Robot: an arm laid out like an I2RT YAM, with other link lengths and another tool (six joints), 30 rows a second.
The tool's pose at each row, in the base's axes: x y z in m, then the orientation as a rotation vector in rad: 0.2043, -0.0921, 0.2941, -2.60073, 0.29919, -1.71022; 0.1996, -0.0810, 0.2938, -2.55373, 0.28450, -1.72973; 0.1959, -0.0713, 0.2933, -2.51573, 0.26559, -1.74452; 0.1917, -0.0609, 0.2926, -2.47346, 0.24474, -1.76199; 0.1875, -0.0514, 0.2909, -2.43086, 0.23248, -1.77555; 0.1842, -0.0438, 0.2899, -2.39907, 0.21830, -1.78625; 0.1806, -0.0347, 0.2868, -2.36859, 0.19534, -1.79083; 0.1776, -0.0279, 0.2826, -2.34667, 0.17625, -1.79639; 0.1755, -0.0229, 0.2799, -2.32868, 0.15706, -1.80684; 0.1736, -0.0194, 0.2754, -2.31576, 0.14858, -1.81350; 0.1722, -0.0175, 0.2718, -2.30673, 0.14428, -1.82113; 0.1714, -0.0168, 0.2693, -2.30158, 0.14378, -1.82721
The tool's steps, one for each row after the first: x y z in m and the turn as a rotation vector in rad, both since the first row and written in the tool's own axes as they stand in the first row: -0.0039, -0.0102, -0.0052, 0.03105, 0.02419, 0.01099; -0.0074, -0.0191, -0.0093, 0.05928, 0.04349, 0.01640; -0.0114, -0.0285, -0.0138, 0.08987, 0.06600, 0.02174; -0.0162, -0.0370, -0.0178, 0.11835, 0.08685, 0.03241; -0.0196, -0.0439, -0.0211, 0.14132, 0.10299, 0.03740; -0.0253, -0.0519, -0.0240, 0.16966, 0.11526, 0.03891; -0.0314, -0.0576, -0.0256, 0.19004, 0.12554, 0.03770; -0.0355, -0.0619, -0.0269, 0.20550, 0.13755, 0.03276; -0.0409, -0.0645, -0.0272, 0.21470, 0.14576, 0.03222; -0.0450, -0.0658, -0.0272, 0.21906, 0.15329, 0.03170; -0.0477, -0.0660, -0.0270, 0.21993, 0.15863, 0.03188
